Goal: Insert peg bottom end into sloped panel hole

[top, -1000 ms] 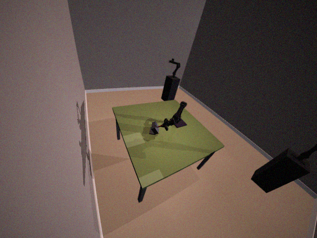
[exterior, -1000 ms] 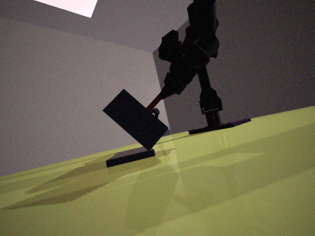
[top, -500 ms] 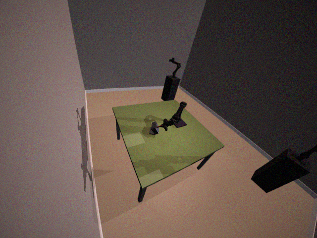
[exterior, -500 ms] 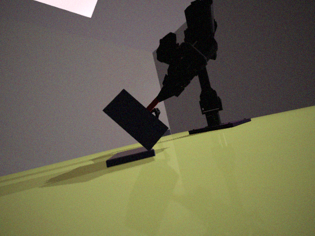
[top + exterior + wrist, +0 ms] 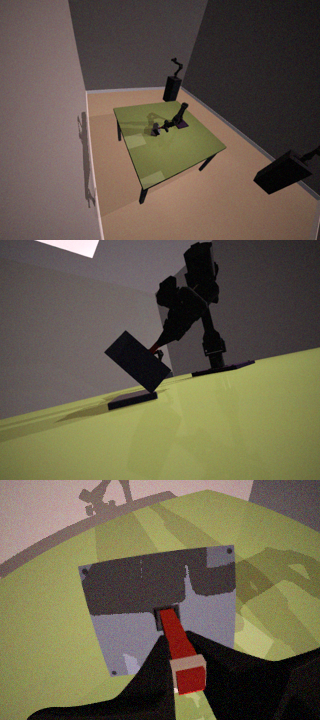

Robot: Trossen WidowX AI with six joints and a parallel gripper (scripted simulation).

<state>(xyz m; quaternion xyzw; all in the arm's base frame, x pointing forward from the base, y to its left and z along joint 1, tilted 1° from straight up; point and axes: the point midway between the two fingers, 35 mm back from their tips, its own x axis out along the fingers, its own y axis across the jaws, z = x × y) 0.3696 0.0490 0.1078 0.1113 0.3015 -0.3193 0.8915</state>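
Right now the grey-blue sloped panel is 4 cm ahead of my gripper tip, 3 cm to the right of it and 4 cm below it. Also, from my gripper tip: red square peg 1 cm behind, 1 cm to the left, 1 cm above.
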